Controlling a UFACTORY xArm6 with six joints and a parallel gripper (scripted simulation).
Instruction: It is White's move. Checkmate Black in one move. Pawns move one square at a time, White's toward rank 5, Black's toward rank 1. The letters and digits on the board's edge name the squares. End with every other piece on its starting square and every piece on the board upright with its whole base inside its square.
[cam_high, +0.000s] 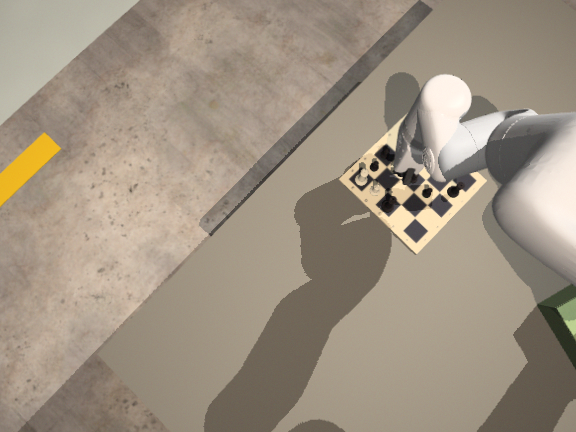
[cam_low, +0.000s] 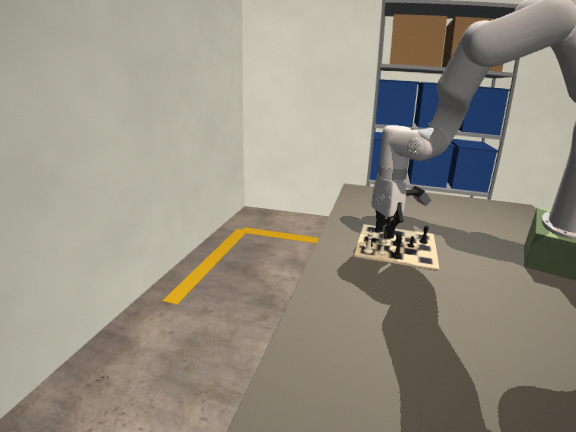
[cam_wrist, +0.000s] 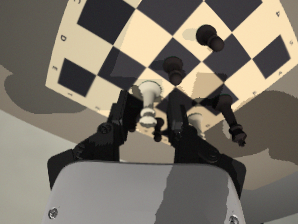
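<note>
My hand is 4 cm past the chessboard and 4 cm above it.
</note>
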